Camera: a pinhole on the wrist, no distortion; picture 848 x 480 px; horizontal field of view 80.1 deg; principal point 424.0 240.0 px. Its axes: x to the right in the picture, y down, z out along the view. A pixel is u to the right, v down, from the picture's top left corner.
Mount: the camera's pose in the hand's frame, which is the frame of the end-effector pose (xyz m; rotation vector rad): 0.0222 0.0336 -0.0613 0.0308 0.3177 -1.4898
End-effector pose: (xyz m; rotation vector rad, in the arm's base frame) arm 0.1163 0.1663 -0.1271 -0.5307 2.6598 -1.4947
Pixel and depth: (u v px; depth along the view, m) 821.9 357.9 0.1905
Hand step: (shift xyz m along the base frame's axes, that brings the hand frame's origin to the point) -0.0457 -0.1707 0.0965
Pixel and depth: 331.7 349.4 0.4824
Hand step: -0.1242 -0.3856 -0.2090
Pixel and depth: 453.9 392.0 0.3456
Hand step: -0.1151 -0.2875 -0.0647
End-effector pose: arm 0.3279 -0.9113 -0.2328 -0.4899 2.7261 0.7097
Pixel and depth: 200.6 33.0 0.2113
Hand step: 0.0291 0.1565 -0.1097
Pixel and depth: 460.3 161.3 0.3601
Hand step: 0.0482 0.0773 -0.2850
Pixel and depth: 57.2 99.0 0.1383
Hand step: -0.0251 0.1309 -0.0457
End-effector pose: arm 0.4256 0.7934 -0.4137 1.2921 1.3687 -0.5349
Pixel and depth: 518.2 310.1 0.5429
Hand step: 0.0591 -0.3438 -0.3593
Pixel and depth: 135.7 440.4 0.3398
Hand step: 0.3044 -0.1210 -0.2097
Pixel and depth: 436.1 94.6 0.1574
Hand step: 0.0333 -0.0839 -0.0361
